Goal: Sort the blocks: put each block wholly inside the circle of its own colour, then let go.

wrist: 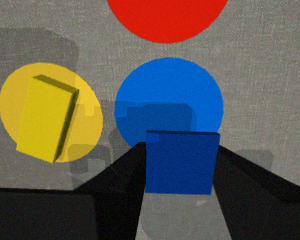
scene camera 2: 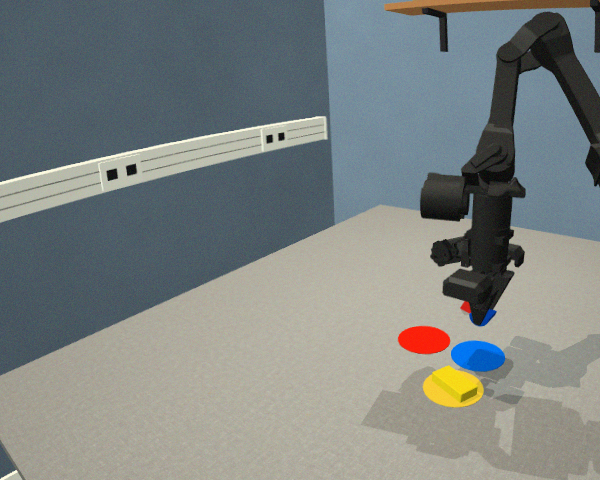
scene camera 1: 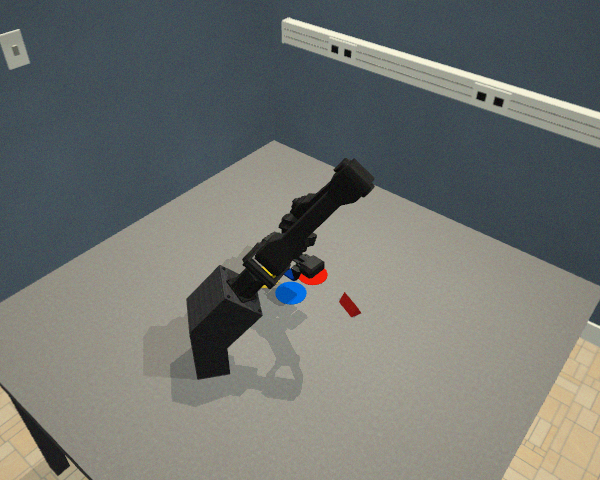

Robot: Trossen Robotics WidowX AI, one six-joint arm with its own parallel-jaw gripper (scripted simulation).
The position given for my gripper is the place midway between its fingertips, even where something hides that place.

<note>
In view: my gripper (scene camera 2: 481, 319), a blue block (wrist: 177, 162), a yellow block (scene camera 2: 455, 384), a blue circle (scene camera 2: 480, 356) and a red circle (scene camera 2: 421, 339).
The yellow block shows as well in the wrist view (wrist: 49, 105). My gripper is seen too in the wrist view (wrist: 177, 151) and in scene camera 1 (scene camera 1: 291, 276). The blue circle also shows in the wrist view (wrist: 169, 94).
</note>
